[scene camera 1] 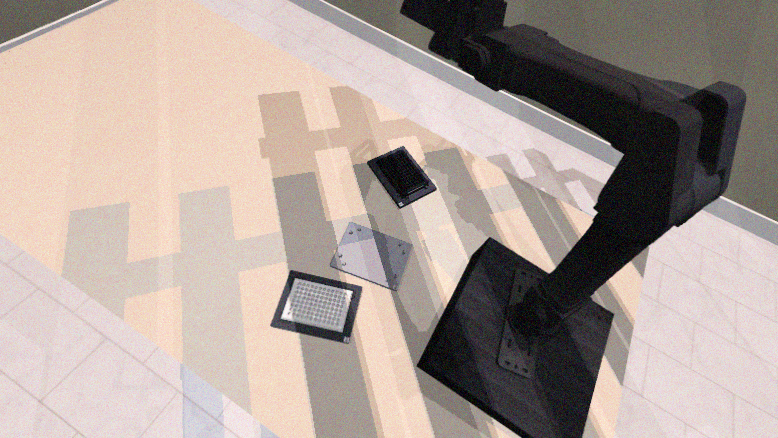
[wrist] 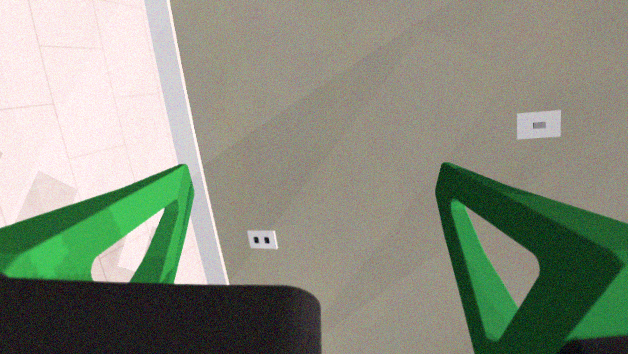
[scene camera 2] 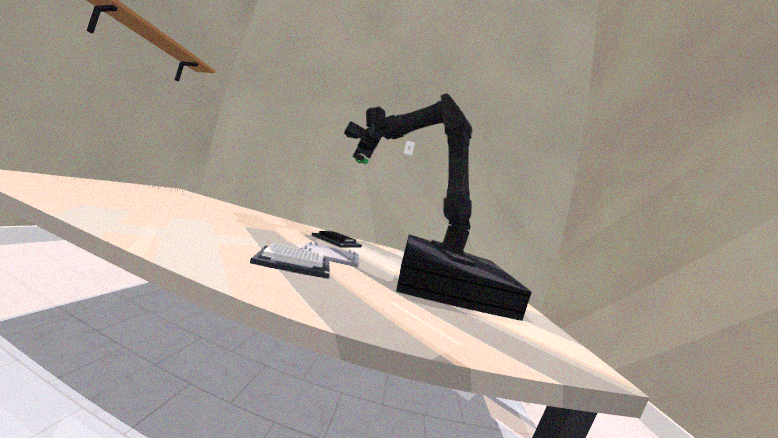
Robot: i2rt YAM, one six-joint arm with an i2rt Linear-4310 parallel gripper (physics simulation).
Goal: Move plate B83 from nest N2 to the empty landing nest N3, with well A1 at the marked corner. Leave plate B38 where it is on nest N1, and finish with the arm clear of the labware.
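Observation:
A white well plate [scene camera 1: 317, 304] [scene camera 2: 293, 254] lies flat in a dark nest [scene camera 1: 310, 330] [scene camera 2: 261, 261]. A black well plate [scene camera 1: 401, 169] [scene camera 2: 337, 236] lies in another dark nest [scene camera 1: 424, 192] [scene camera 2: 353, 244] farther back. Between them is a greyish, see-through nest [scene camera 1: 370, 253] [scene camera 2: 341, 255] with small pegs and no plate on it. The plate names, nest names and A1 marks cannot be read. My gripper [scene camera 2: 361, 159] [wrist: 314, 177] is open and empty, its green fingers wide apart, high above the table and facing the wall. Its fingers do not show in scene camera 1.
The arm's black base block [scene camera 1: 462, 348] [scene camera 2: 462, 293] stands on the table [scene camera 1: 136, 136] [scene camera 2: 163, 244] to the right of the nests. A wooden wall shelf [scene camera 2: 152, 35] is high at the upper left. Two pale wall fittings [wrist: 550, 131] [wrist: 272, 240] show beyond the fingers.

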